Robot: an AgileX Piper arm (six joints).
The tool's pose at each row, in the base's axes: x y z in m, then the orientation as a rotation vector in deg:
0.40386, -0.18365, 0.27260, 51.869, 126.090, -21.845
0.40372, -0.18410, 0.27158, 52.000, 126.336, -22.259
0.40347, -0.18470, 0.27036, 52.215, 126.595, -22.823
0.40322, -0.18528, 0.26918, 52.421, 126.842, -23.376
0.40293, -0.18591, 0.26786, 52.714, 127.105, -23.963
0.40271, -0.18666, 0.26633, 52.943, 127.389, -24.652
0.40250, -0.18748, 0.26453, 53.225, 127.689, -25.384
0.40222, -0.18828, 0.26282, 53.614, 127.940, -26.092
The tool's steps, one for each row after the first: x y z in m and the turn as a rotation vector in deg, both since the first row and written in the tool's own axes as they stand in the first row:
0.00058, -0.00042, 0.00087, 0.374, 0.195, -0.134
0.00128, -0.00102, 0.00190, 0.886, 0.409, -0.265
0.00196, -0.00160, 0.00289, 1.385, 0.612, -0.394
0.00273, -0.00226, 0.00399, 1.942, 0.857, -0.485
0.00357, -0.00294, 0.00532, 2.548, 1.084, -0.654
0.00455, -0.00367, 0.00689, 3.206, 1.341, -0.809
0.00552, -0.00443, 0.00835, 3.880, 1.600, -0.874

